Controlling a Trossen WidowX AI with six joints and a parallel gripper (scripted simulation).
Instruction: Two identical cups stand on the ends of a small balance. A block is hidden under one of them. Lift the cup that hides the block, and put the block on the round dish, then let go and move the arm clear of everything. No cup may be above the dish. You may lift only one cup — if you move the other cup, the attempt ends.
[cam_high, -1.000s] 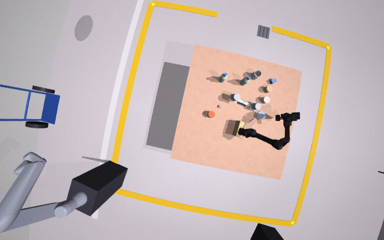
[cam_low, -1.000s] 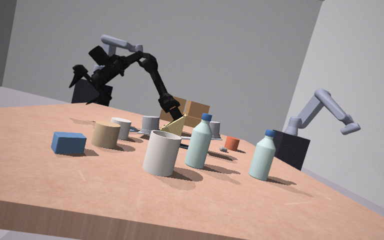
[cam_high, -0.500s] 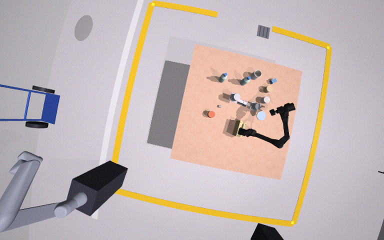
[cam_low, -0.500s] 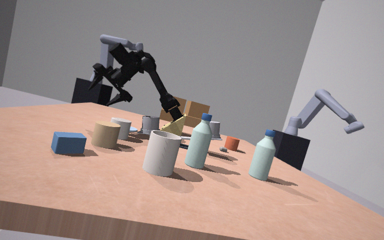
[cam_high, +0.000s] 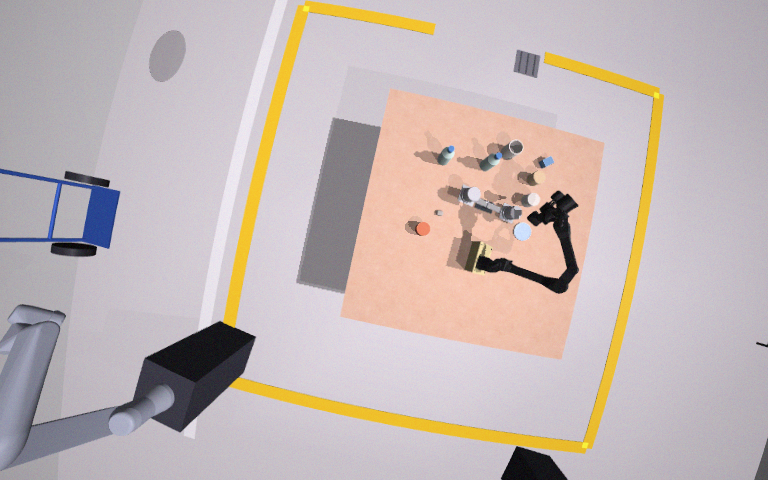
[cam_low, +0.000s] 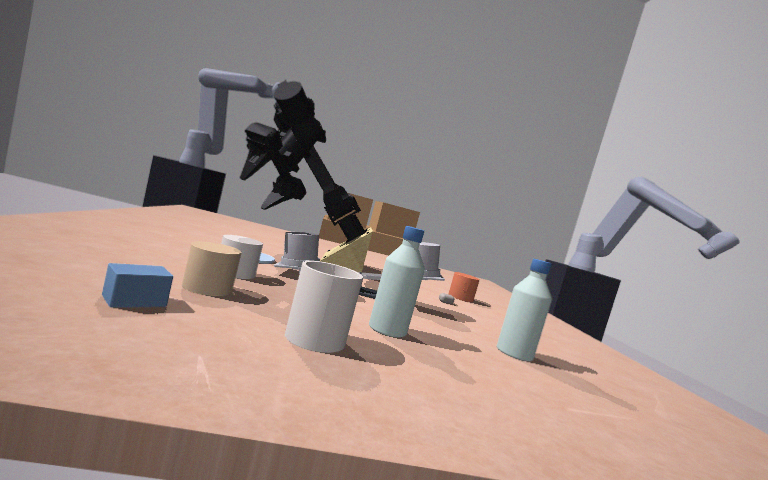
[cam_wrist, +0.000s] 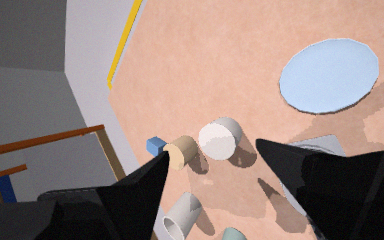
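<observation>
Right now my gripper tip is 9 cm above the grey cup, 8 cm to the right of it and 7 cm past it. From my gripper tip the other things lie so: small block 11 cm below, 10 cm to the left, 7 cm behind; then round pale blue dish 14 cm below, 13 cm behind, 2 cm to the right; then white cylinder 11 cm below, 4 cm ahead.
</observation>
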